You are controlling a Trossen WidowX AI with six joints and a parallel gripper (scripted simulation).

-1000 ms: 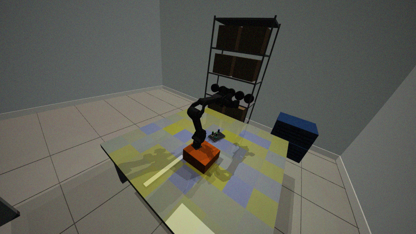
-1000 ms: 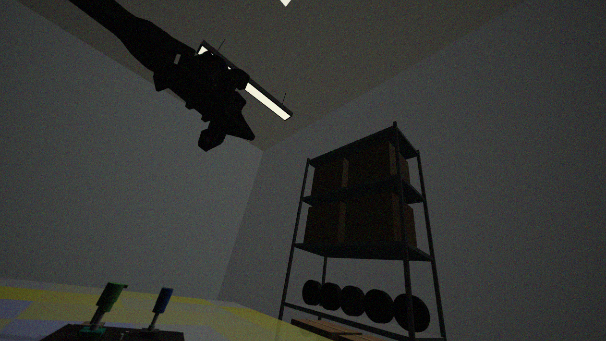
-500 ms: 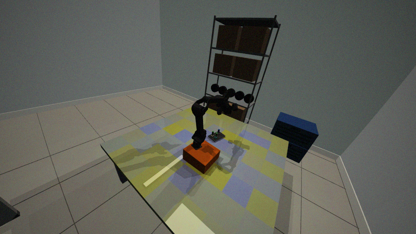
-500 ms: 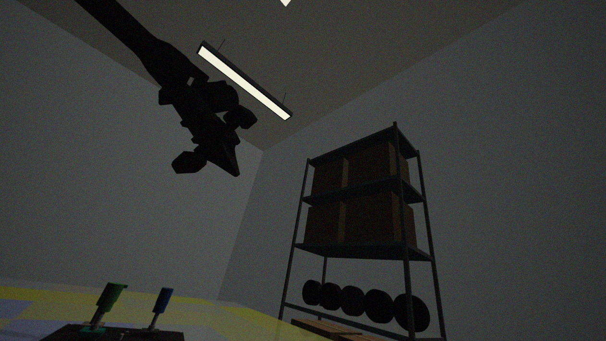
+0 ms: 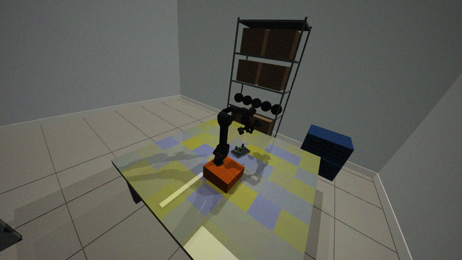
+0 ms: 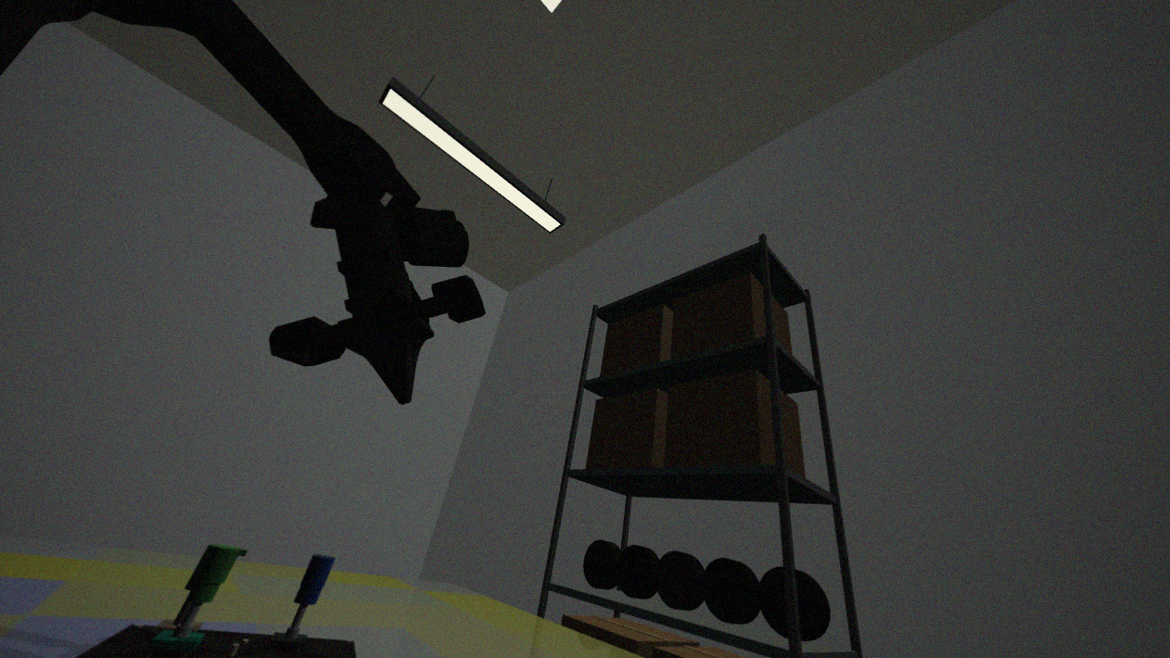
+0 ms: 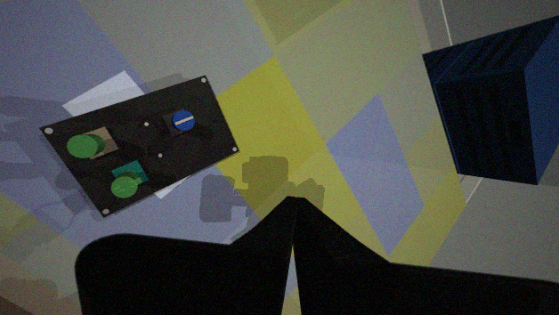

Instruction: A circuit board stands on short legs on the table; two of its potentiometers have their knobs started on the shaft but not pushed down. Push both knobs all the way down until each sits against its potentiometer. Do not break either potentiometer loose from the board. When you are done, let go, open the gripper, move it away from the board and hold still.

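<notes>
Now: the green knob 70 mm behind my gripper tip, 30 mm to the left of it and 150 mm below it. The rest, counted from my gripper tip: blue knob 10 mm behind, 50 mm to the left, 150 mm below.
</notes>
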